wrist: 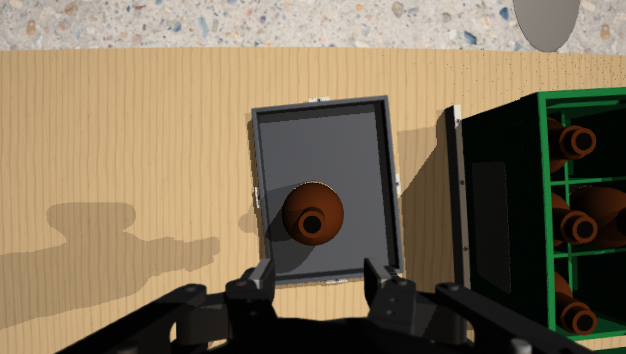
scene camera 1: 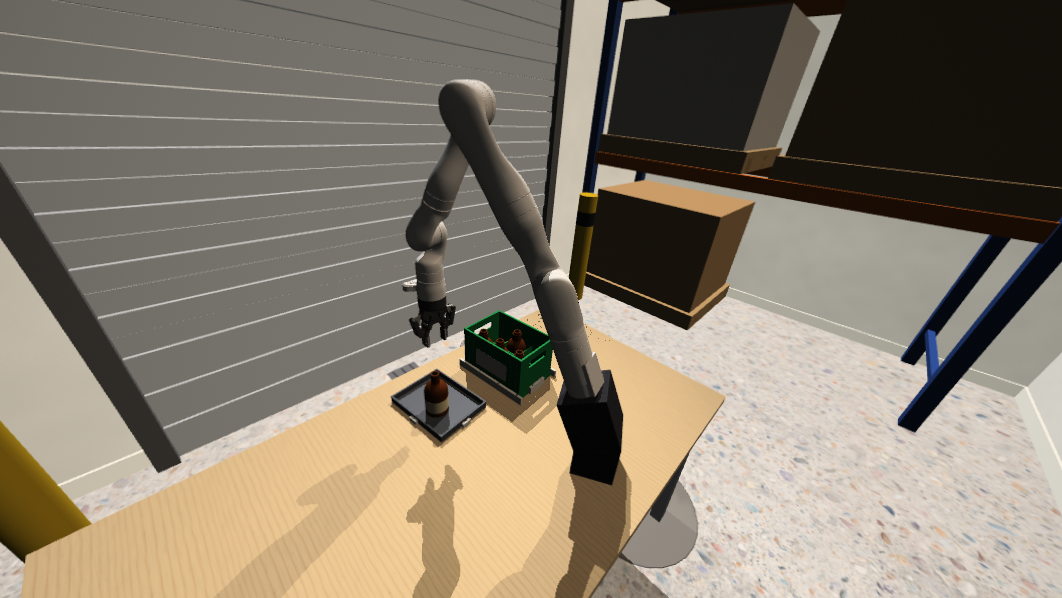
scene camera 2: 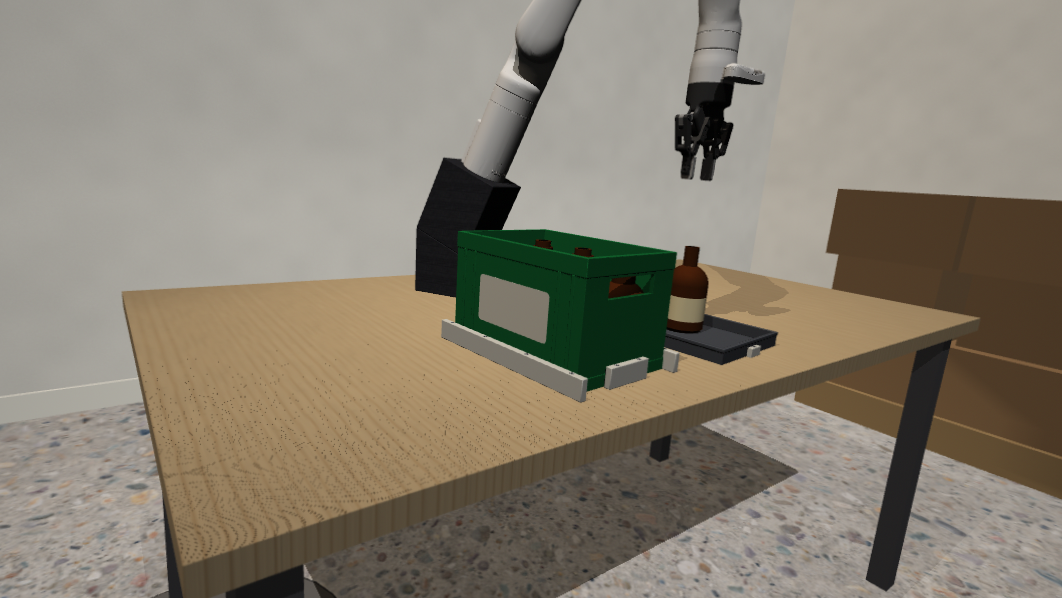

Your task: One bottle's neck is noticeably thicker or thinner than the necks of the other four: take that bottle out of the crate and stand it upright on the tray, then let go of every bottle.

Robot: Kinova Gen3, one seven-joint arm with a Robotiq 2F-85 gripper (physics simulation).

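Seen in the pictures: gripper, between the fingertips: (wrist: 319, 275) (scene camera 1: 435, 342) (scene camera 2: 696, 179); arm's base, origin of its link: (scene camera 1: 584, 386) (scene camera 2: 483, 172).
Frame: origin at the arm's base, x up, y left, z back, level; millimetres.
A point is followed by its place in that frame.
A brown bottle with a cream label (scene camera 1: 436, 393) @(y 152, x -155, z -406 mm) (scene camera 2: 689, 286) @(y 101, x -171, z -452 mm) (wrist: 320, 205) @(y 121, x -140, z -445 mm) stands upright on the dark grey tray (scene camera 1: 464, 404) @(y 59, x -258, z -382 mm) (scene camera 2: 732, 338) @(y 154, x -259, z -521 mm) (wrist: 325, 140) @(y 100, x -259, z -524 mm). My gripper (scene camera 1: 438, 340) @(y 127, x 14, z -424 mm) (scene camera 2: 697, 176) @(y 127, x 14, z -424 mm) (wrist: 319, 275) @(y 127, x 14, z -424 mm) is open and empty, high above the bottle and apart from it. The green crate (scene camera 1: 536, 382) @(y -156, x -228, z -245 mm) (scene camera 2: 512, 256) @(y -265, x -108, z -371 mm) (wrist: 544, 200) @(y -83, x -89, z -425 mm) holds several brown bottles; their necks show in the wrist view, with one neck at the upper left (wrist: 577, 143) @(y -133, x -101, z -472 mm), one in the middle (wrist: 579, 227) @(y -125, x -101, z -391 mm) and one lower down (wrist: 578, 318) @(y -115, x -101, z -301 mm). The bottles' lower parts are hidden by the crate walls.
Pale guide strips (scene camera 1: 494, 382) @(y -69, x -237, z -358 mm) (scene camera 2: 512, 360) (wrist: 460, 200) @(y -74, x -234, z -412 mm) border the crate on the wooden table (scene camera 1: 334, 475) @(y 451, x -264, z -474 mm) (scene camera 2: 334, 386) @(y -497, x -264, z -312 mm) (wrist: 150, 150) @(y 363, x -264, z -548 mm). The black arm base (scene camera 1: 594, 430) @(y 46, x -77, z 65 mm) (scene camera 2: 460, 222) @(y -65, x -103, z -10 mm) stands near the crate. Cardboard boxes (scene camera 2: 943, 282) are beyond the table.
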